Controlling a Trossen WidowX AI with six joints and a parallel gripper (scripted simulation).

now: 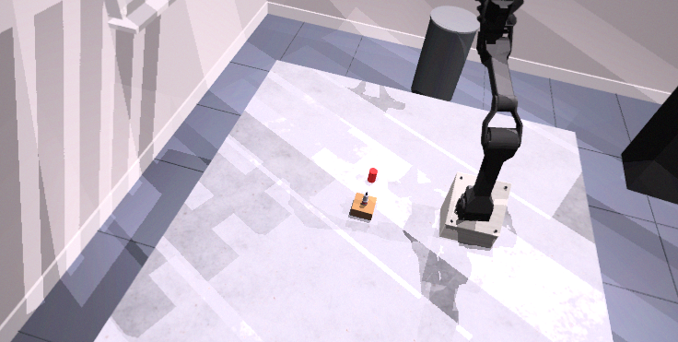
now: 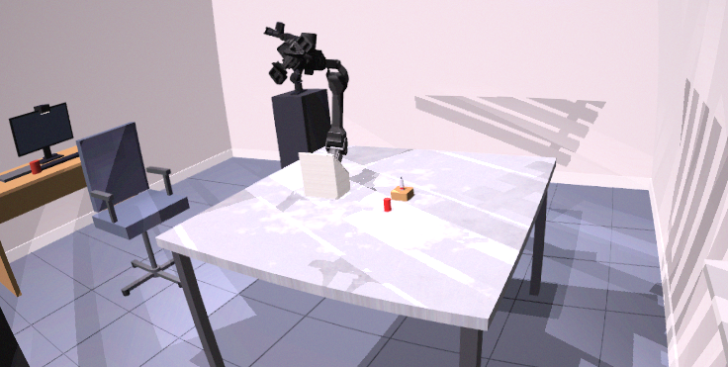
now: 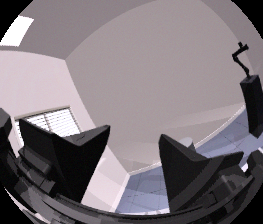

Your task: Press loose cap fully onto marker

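Now: the red cap 17 cm ahead of my gripper tip, 30 cm to the left of it and 59 cm below it.
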